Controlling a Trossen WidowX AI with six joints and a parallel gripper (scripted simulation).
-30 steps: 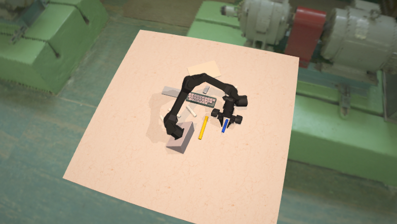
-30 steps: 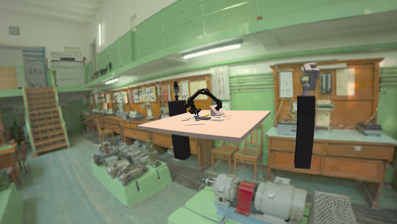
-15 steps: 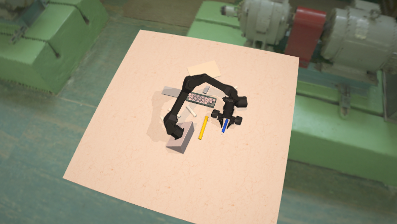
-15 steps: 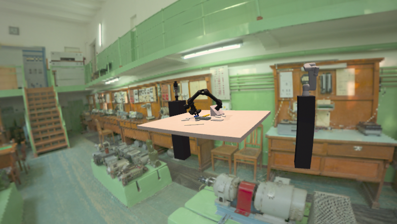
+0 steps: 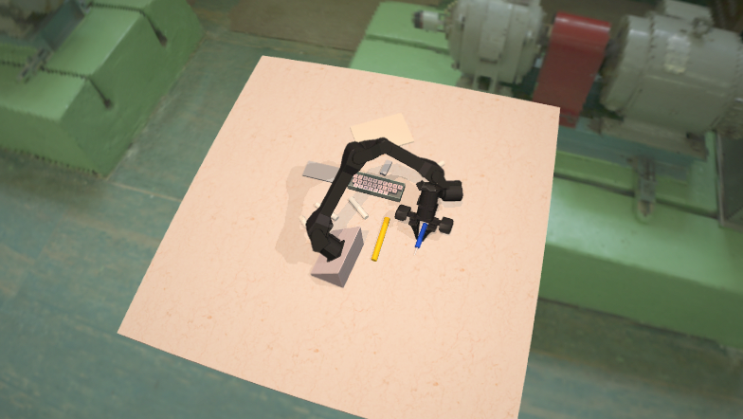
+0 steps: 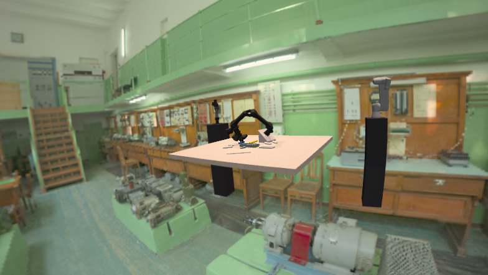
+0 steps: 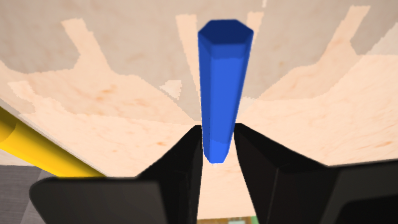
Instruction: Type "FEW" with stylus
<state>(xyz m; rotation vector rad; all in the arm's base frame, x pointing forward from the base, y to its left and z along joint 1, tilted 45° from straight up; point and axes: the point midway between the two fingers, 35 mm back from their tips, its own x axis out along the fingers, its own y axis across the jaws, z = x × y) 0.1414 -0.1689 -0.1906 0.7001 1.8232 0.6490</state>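
Right now my gripper tip is 130 mm to the right of the yellow rod and 20 mm past it. From my gripper tip the other things lie so: blue stylus 20 mm behind; then grey block 190 mm ahead, 30 mm to the right; then grey plate 390 mm to the left, 220 mm ahead.
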